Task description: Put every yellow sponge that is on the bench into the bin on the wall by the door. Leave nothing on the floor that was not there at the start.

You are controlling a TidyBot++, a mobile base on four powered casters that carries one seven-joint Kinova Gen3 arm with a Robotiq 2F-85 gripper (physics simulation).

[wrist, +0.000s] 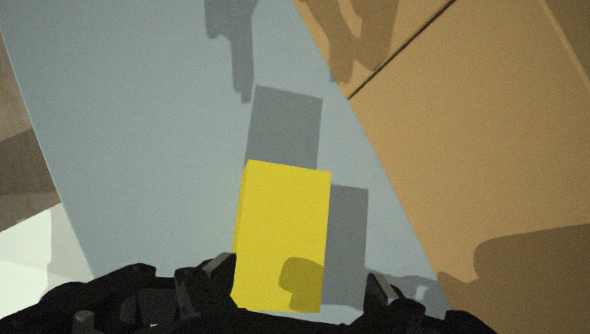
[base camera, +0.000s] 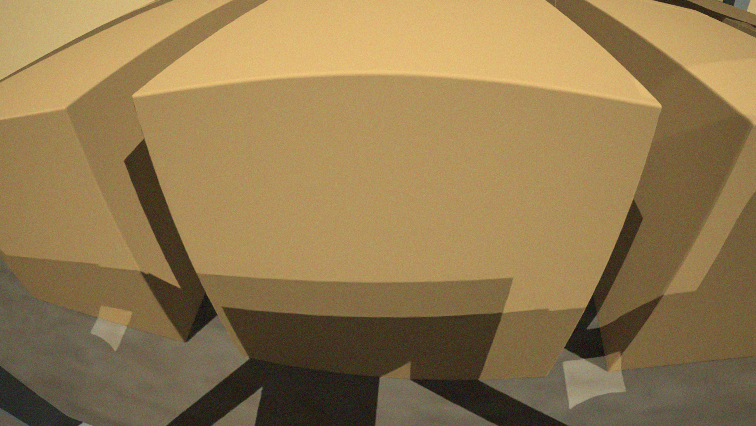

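A yellow sponge lies on the blue-grey bench top in the wrist view, its long side running up the view. My gripper is open at the bottom of the wrist view. The sponge's near end shows between the two fingers, much closer to the left finger, with a wider gap to the right finger. Whether the fingertips are down at the sponge's height is hard to tell. The bin does not show in either view.
Tan boxes stand along the right of the bench top in the wrist view, with a dark seam between two. In the base camera, a large tan box is close in front, with a box on the left and one on the right.
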